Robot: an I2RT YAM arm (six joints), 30 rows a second.
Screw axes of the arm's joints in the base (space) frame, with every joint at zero. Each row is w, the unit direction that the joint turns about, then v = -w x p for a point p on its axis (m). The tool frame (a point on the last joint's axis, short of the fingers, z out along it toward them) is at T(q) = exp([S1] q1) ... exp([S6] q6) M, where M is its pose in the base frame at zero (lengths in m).
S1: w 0 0 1 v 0 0 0
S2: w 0 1 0 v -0.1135 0 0.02
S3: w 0 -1 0 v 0.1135 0 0.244
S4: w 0 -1 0 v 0.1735 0 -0.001
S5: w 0 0 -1 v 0 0.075 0
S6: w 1 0 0 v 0 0.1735 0
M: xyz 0.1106 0 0.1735 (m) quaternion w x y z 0.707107 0 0.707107 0
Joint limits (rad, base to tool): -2.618..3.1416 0..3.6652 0..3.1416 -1.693..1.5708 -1.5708..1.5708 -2.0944..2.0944
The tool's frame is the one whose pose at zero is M.
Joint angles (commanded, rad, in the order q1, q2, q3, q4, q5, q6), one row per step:
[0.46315 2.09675 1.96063 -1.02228 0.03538 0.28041]
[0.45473 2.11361 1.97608 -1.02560 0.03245 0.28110]
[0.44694 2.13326 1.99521 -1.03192 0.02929 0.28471]
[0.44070 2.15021 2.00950 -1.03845 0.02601 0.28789]
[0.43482 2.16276 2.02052 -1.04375 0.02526 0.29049]
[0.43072 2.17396 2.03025 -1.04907 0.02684 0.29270]
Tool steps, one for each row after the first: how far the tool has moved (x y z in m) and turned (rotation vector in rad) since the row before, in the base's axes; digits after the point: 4 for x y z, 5 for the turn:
[0.0047 -0.0018 -0.0028 0.00057 0.00553 -0.00788]
[0.0048 -0.0014 -0.0032 0.00096 0.00794 -0.00986]
[0.0038 -0.0012 -0.0035 -0.00007 0.01005 -0.00791]
[0.0030 -0.0015 -0.0025 -0.00135 0.00684 -0.00800]
[0.0024 -0.0010 -0.0023 -0.00341 0.00584 -0.00674]

